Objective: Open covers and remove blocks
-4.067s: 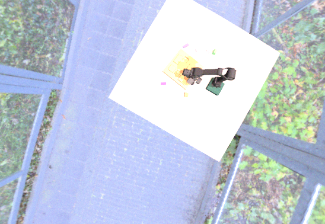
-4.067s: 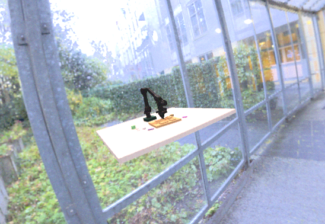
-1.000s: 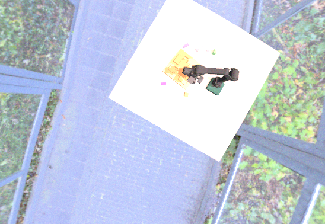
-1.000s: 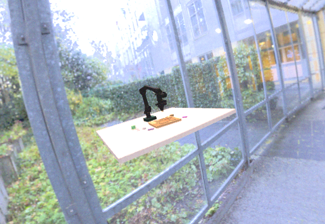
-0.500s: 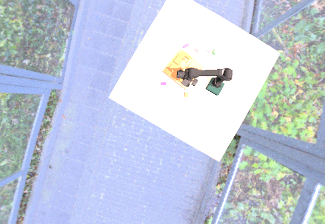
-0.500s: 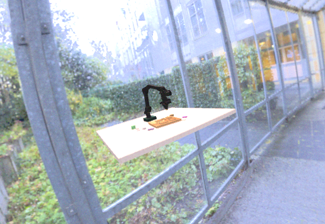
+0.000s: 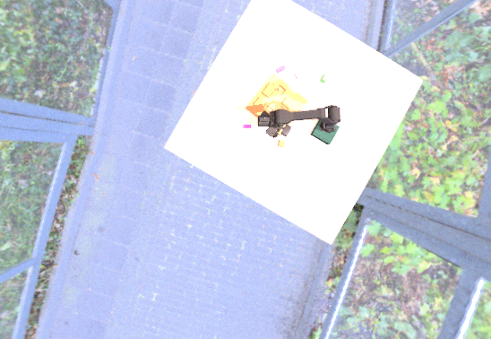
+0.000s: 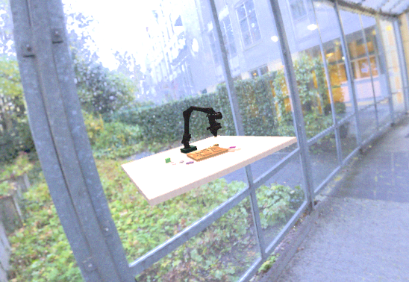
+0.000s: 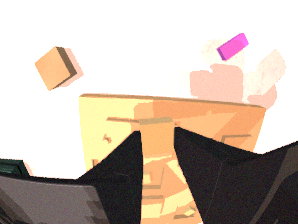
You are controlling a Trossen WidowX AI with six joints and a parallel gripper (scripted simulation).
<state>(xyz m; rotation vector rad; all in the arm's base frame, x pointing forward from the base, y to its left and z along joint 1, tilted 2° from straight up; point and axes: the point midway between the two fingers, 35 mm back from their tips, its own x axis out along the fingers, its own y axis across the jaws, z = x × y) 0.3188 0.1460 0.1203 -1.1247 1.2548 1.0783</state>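
The puzzle board lies 15 cm to the right of my gripper tip, 10 cm below it and 4 cm ahead of it. From my gripper tip the other things lie so: lilac block (39 cm to the right, 12 cm below, 9 cm ahead); green block (44 cm to the right, 20 cm behind, 10 cm below); pink block (15 cm ahead, 12 cm below, 5 cm to the left).
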